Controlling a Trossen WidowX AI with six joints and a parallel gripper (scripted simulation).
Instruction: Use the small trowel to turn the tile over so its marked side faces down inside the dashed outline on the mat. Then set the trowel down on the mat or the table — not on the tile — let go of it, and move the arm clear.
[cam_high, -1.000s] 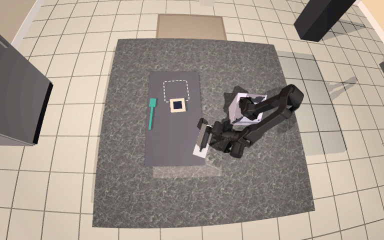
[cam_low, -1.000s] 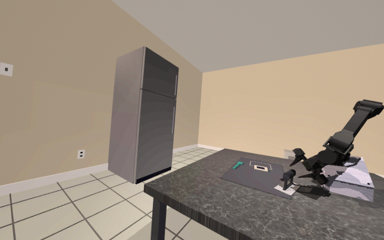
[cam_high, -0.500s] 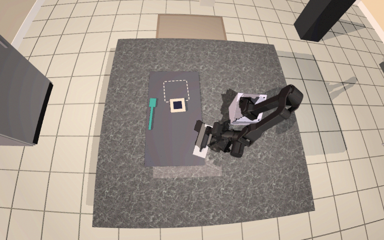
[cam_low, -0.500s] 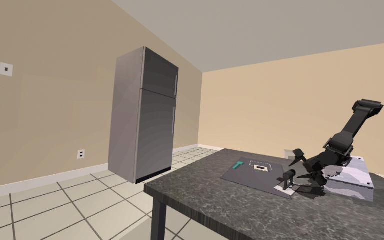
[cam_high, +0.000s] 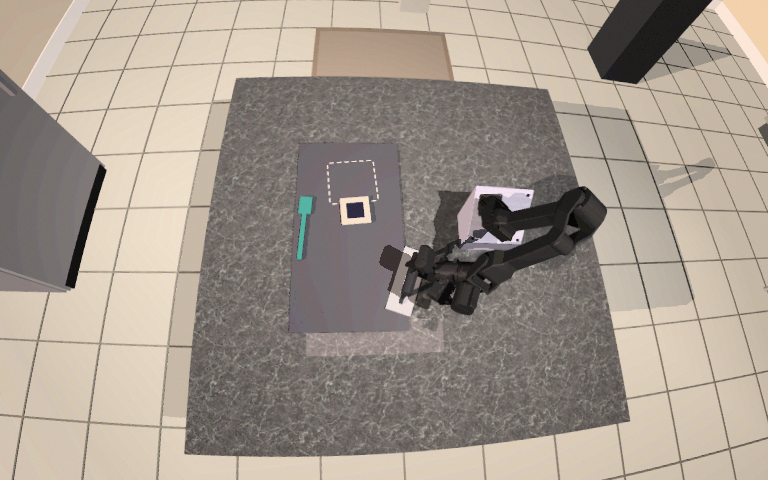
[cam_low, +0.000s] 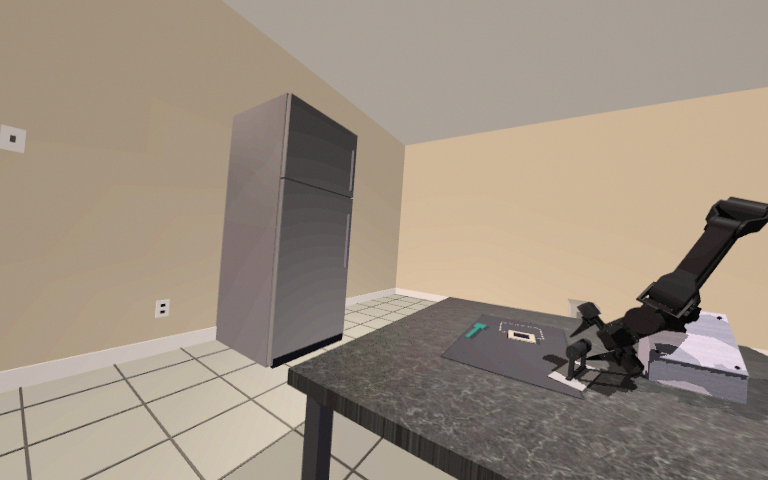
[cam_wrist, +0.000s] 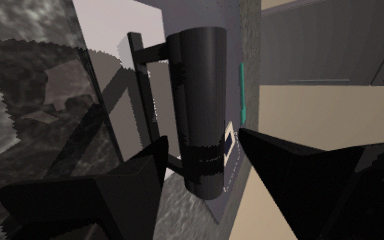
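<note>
The grey mat is 18 cm ahead of my gripper tip, 16 cm to the right of it and 9 cm below it. From my gripper tip the other things lie so: teal trowel 31 cm ahead, 18 cm to the right, 7 cm below; tile 15 cm ahead, 21 cm to the right, 6 cm below.
</note>
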